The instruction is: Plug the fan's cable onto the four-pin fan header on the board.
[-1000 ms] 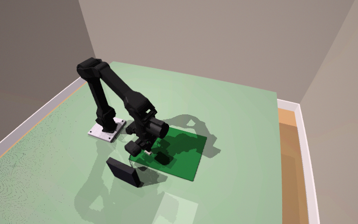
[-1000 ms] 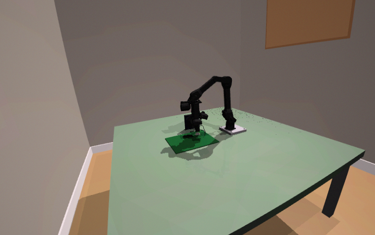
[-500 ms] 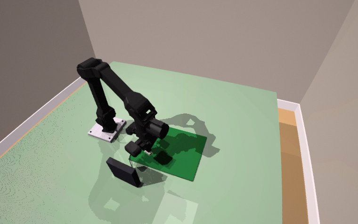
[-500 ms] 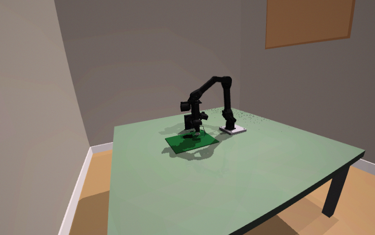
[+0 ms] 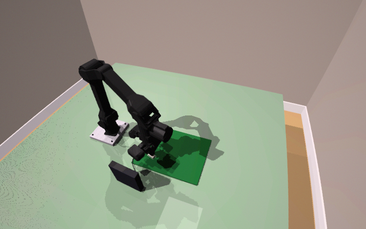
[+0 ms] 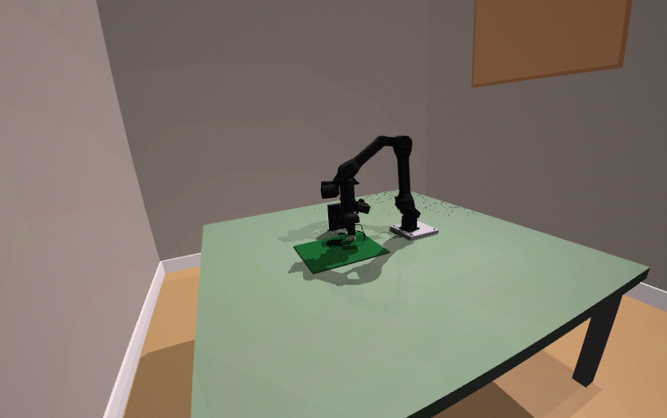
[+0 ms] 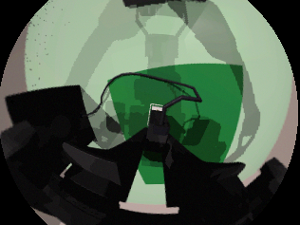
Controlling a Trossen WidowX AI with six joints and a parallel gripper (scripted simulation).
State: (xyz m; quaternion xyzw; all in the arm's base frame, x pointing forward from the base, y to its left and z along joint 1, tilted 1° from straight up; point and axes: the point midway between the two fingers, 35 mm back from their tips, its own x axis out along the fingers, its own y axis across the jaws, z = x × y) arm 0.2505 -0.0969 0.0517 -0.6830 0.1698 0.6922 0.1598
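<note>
My gripper tip is now 80 mm short of the green board, 50 mm to the right of it and 50 mm above it. From my gripper tip the other things lie so: black fan: 130 mm to the right, 50 mm behind, 20 mm above; dark plug: 10 mm behind, 10 mm above.
</note>
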